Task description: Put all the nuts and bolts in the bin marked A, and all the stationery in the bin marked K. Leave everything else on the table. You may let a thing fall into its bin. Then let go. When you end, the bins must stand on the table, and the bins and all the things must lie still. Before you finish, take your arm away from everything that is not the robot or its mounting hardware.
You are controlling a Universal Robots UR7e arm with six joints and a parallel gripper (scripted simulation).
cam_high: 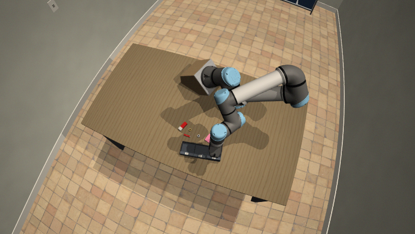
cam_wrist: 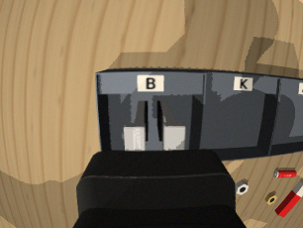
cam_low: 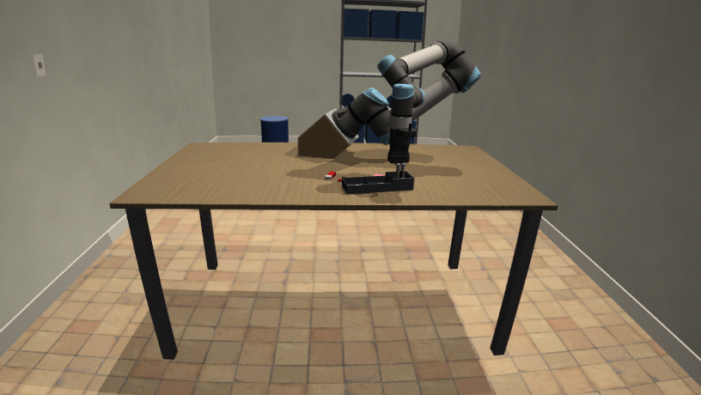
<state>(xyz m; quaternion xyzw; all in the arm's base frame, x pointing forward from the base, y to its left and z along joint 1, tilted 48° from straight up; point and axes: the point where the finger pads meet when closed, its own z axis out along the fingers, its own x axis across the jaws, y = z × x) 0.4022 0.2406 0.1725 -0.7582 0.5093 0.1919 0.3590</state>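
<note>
The brass nut lies 220 mm to the right of my hand, 60 mm behind it and 40 mm below it. From my hand the other things lie so: pink flat block (80 mm to the right, 80 mm behind, 40 mm below); white nut (150 mm to the right, 50 mm behind, 40 mm below); three joined bins (80 mm to the right, 30 mm ahead, 20 mm below).
</note>
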